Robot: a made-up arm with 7 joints.
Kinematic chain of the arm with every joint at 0, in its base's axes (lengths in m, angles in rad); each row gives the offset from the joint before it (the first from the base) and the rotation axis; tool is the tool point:
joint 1: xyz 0 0 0.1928 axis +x
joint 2: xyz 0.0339 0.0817 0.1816 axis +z
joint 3: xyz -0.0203 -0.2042 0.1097 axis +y
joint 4: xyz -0.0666 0 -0.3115 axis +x
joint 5: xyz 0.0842 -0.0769 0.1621 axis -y
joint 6: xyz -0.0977 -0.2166 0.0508 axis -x
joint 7: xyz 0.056 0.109 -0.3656 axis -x
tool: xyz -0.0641 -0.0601 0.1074
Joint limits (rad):
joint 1: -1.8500..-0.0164
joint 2: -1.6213..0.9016
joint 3: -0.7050..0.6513
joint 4: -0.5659..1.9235
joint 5: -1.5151..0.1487
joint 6: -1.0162..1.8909
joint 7: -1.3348..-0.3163
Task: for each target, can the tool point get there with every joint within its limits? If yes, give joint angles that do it. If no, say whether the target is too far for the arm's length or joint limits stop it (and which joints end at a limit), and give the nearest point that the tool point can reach.
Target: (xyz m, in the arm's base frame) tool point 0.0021 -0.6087 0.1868
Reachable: yes | joints -0.3295 -0.0581 -0.3140 0.3125 -0.2002 0.6157 -0.6704
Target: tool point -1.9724 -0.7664 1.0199
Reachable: no: too far | nearest point -0.8442 -0.2984 0.5148 | short by 1.322 m
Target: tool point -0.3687 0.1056 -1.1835
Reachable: no: joint limits stop it (at a limit: joint 2, joint 3, joint 5, joint 6, joint 7) | nearest point -0.2994 0.0735 -0.7650 | short by 0.425 m
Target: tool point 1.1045 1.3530 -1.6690
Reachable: no: too far | nearest point 0.6872 0.4022 -0.3607 | short by 1.670 m
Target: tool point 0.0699 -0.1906 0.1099
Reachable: yes | joints -0.5370 0.3945 -0.2915 1.1032 -0.2801 -0.5790 -1.0240
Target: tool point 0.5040 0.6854 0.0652
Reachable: no: joint limits stop it (at a limit: joint 1, joint 2, joint 4, joint 6) | nearest point 0.5491 0.6269 0.1749 | short by 0.132 m
